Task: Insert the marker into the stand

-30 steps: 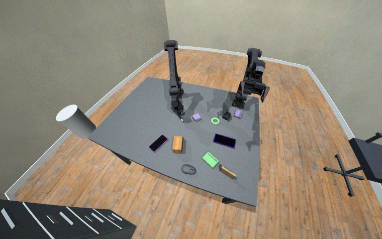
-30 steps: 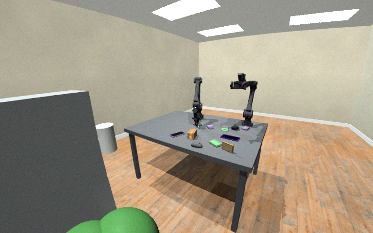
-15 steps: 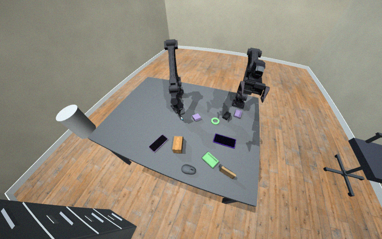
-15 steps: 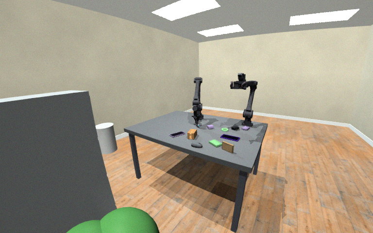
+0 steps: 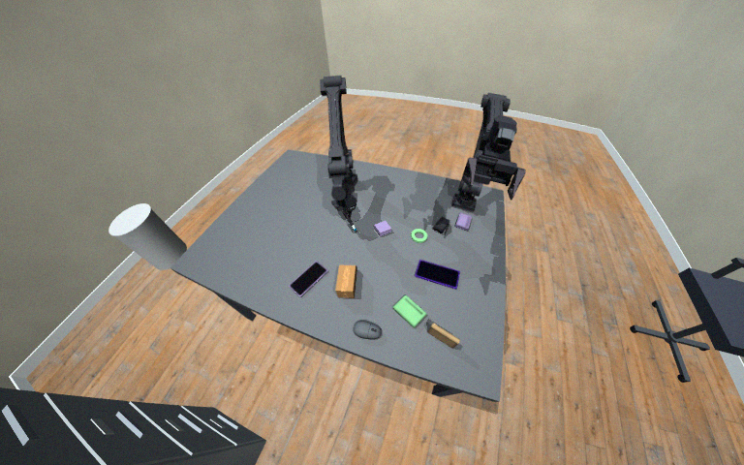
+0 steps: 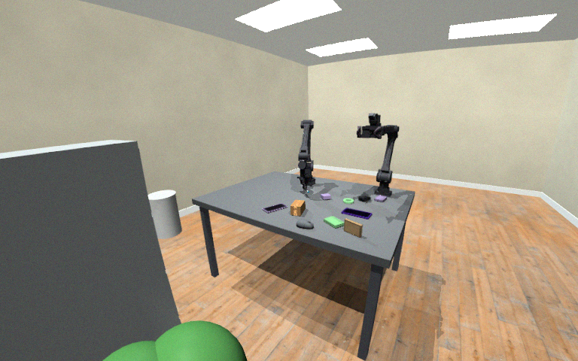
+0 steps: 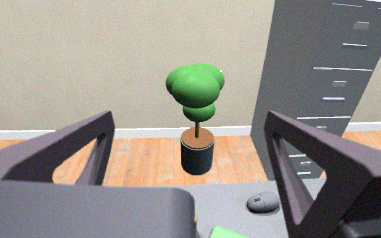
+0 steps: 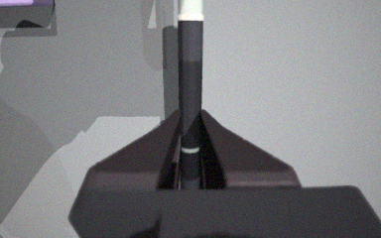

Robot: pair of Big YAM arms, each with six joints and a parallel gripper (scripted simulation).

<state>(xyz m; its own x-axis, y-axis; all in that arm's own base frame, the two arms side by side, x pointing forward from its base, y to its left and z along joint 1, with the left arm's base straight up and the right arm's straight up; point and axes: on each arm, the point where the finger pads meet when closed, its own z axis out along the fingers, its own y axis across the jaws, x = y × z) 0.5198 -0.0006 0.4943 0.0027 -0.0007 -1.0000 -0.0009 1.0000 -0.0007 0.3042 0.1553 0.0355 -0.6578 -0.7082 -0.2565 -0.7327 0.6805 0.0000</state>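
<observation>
Right now the orange-brown desk stand is 290 mm ahead of my right hand, 100 mm to the left of it and 30 mm below it. From my right hand the other things lie so: dark marker (10 mm ahead, 10 mm to the left, 10 mm below); then mouse (450 mm ahead, 240 mm to the left, 50 mm below).
</observation>
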